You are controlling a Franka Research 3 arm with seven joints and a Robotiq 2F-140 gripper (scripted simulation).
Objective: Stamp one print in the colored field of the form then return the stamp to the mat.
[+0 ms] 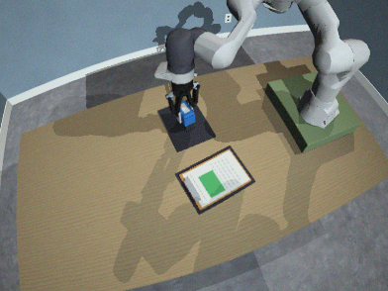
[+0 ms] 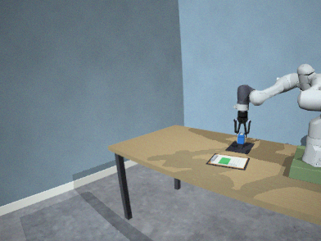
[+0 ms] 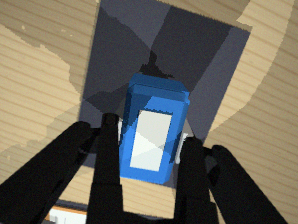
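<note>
The form is 20 mm ahead of my hand, 280 mm to the left of it and 70 mm below it. The rest, counted from my hand: mat: 70 mm below; blue stamp: 20 mm below.
</note>
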